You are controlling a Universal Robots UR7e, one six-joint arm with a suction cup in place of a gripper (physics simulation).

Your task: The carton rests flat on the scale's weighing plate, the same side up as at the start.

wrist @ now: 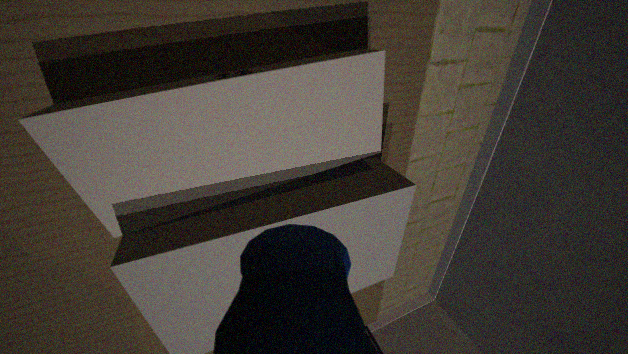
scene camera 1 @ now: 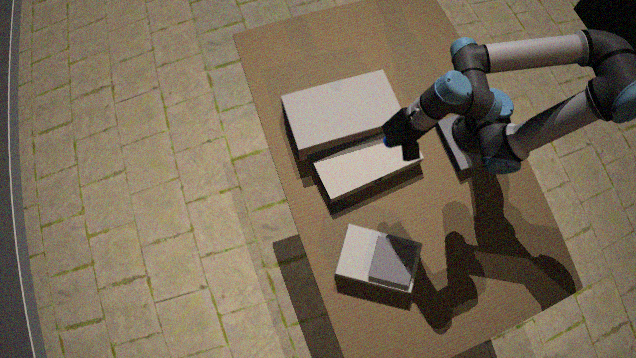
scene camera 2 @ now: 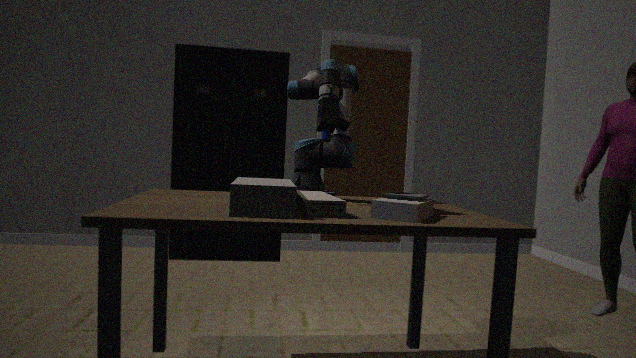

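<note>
The carton is a long, low box with a pale top. It lies flat on the table, between the large box and the scale and apart from the scale. The scale is a pale block with a grey weighing plate over part of its top; no carton is on the plate. My suction cup is open, with nothing attached, and hangs well above the boxes. In the wrist view it covers part of the large box. The carton's arrow marks cannot be made out.
A large, taller pale box stands close beside the carton, on the side away from the scale. A grey slab lies at the arm's base. The table bears them all. A person stands at the right.
</note>
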